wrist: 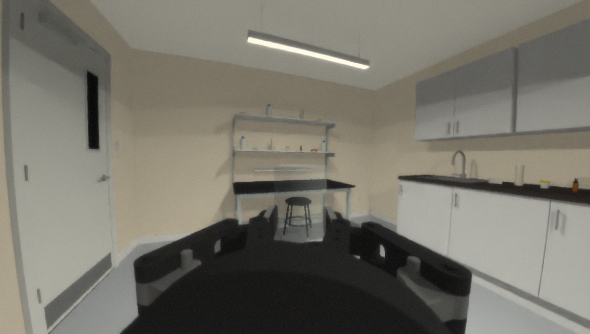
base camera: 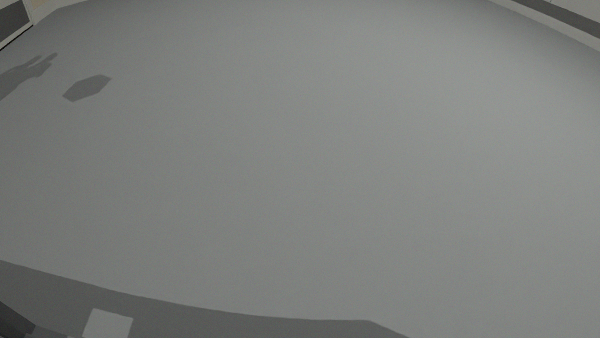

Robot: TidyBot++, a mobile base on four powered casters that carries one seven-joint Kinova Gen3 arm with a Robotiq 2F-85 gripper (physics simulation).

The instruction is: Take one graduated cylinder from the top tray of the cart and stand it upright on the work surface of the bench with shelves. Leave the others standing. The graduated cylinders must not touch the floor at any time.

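Frame: origin at the arm's base, x ahead, y left, z up, level; centimetres.
Seen in the pictures: gripper, fingertip midpoint: (wrist: 300, 216).
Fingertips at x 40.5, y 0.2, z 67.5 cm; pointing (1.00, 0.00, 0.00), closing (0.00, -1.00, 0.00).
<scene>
A point is followed by its place in that frame.
My gripper (wrist: 300, 216) @[x 40.5, y 0.2, z 67.5 cm] is shut on a clear, see-through graduated cylinder (wrist: 300, 186) @[x 36.5, y 0.2, z 71.0 cm], which stands upright between the fingertips in the middle of the wrist view. The bench with shelves (wrist: 251, 187) shows through and around it, across the room near the far wall. It has a black work surface and two shelves above. The gripper is well short of the bench. The cylinder's lower part is hidden behind the gripper body. The cart and the other cylinders on it do not show in these views.
A black stool (wrist: 298, 201) @[x 250.7, y 5.4, z 16.2 cm] stands in front of the bench. White base cabinets (wrist: 500, 220) @[x 164.7, y -160.5, z 24.4 cm] with a sink run along the right. A door (wrist: 60, 165) @[x 130.1, y 166.3, z 66.0 cm] is on the left. Bottles and small containers stand on the shelves. The base camera shows grey floor (base camera: 300, 165) @[x 49.6, y 1.9, z -39.7 cm] with shadows.
</scene>
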